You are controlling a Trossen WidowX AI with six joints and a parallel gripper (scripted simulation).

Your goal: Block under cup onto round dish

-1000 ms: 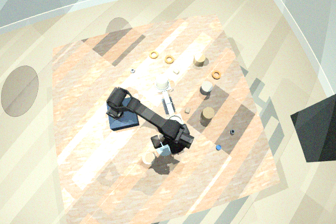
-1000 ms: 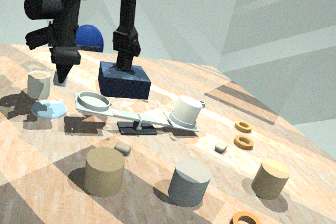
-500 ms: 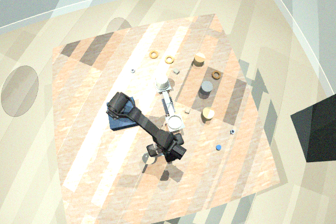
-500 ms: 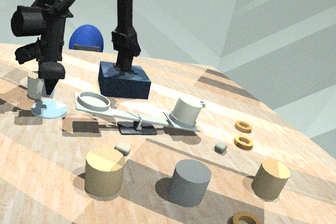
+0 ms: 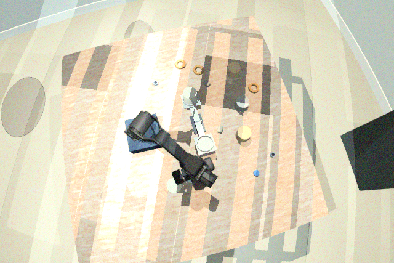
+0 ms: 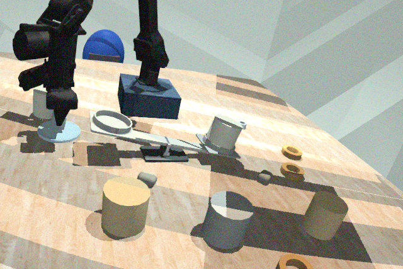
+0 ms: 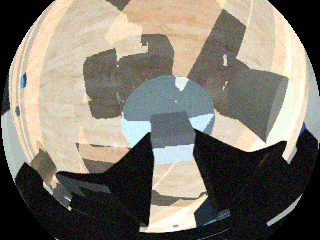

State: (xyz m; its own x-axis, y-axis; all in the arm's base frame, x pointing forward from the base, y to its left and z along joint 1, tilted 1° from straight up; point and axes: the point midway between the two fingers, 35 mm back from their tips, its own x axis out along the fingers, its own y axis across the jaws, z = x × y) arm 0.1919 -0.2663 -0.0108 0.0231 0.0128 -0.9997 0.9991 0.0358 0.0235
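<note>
The light blue round dish is 2 cm below my gripper tip. From my gripper tip the other things lie so: grey cylinder: 35 cm ahead, 25 cm to the left, 1 cm above; then blue disc: 29 cm ahead, 11 cm to the right, 2 cm below; then small pale block: right at my gripper tip.
</note>
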